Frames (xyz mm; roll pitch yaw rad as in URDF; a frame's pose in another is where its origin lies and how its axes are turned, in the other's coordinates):
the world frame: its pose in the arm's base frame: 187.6 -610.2 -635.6 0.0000 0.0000 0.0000
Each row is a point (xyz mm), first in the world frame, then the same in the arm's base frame.
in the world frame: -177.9 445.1 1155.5
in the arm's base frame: 9.7 -165.1 519.9
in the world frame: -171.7 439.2 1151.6
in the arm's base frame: 15.9 -171.0 516.0
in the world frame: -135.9 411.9 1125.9
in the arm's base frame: 51.7 -198.3 490.3
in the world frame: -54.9 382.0 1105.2
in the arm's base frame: 132.7 -228.2 469.6
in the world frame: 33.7 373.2 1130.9
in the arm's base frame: 221.3 -237.0 495.3
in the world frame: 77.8 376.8 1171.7
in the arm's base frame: 265.4 -233.4 536.1
